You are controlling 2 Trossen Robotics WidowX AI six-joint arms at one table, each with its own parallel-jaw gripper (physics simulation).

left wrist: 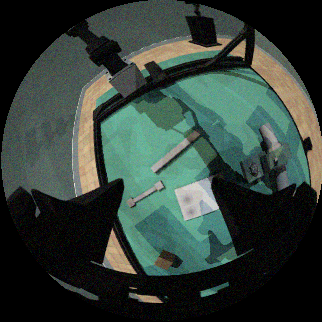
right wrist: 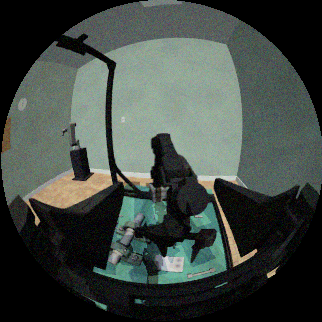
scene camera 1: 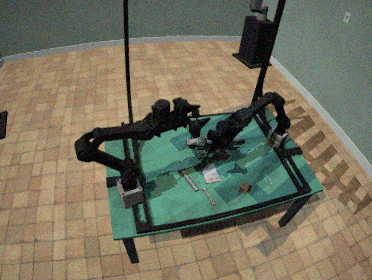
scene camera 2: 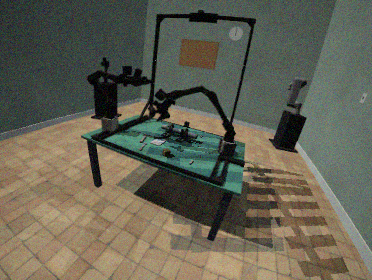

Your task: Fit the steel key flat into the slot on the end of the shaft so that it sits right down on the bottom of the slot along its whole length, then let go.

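Frame: origin at the left arm's base, x ahead, y left, z up, level; metres.
Seen in the pictures: left gripper, fingertip midpoint: (left wrist: 168, 183) (right wrist: 177, 259) (scene camera 1: 208, 158) (scene camera 2: 152, 120); right gripper, fingertip midpoint: (right wrist: 170, 185) (scene camera 1: 205, 112) (scene camera 2: 151, 81); left arm's base, link origin: (right wrist: 156, 184) (scene camera 1: 279, 131) (scene camera 2: 228, 140); right arm's base, link origin: (left wrist: 117, 68) (scene camera 1: 129, 184) (scene camera 2: 109, 117).
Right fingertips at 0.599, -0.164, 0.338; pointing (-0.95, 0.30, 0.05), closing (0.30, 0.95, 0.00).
Offsets run from my right fingertips to a thing's top centre, as dx, dy, dz.
The grey shaft @[-0.254, -0.087, -0.372] (scene camera 1: 192, 142) (scene camera 2: 175, 131) (left wrist: 270, 134) (right wrist: 129, 234) lies in its supports toward the back of the table. Its slot cannot be made out. A small pale piece @[-0.301, +0.318, -0.438] (scene camera 1: 270, 181) (scene camera 2: 191, 162) (right wrist: 198, 216), apparently the steel key, lies on the table near the front right in scene camera 1; it is too small to be sure. My left gripper (scene camera 2: 158, 116) (left wrist: 168, 183) (right wrist: 177, 259) is open and empty, above the table and pointing down. My right gripper (scene camera 2: 146, 79) is open and empty, high above the table's left side and pointing sideways.
A white card @[-0.085, +0.043, -0.440] (scene camera 1: 211, 174) (left wrist: 195, 201), a long bar @[+0.034, +0.001, -0.436] (scene camera 1: 189, 180) (left wrist: 176, 152), a bone-shaped piece @[+0.028, +0.138, -0.439] (scene camera 1: 209, 196) (left wrist: 145, 194) and a brown block @[-0.141, +0.238, -0.406] (scene camera 1: 245, 188) (left wrist: 165, 260) lie on the table. Black frame posts (scene camera 1: 128, 75) (scene camera 2: 243, 75) rise at the table's sides.
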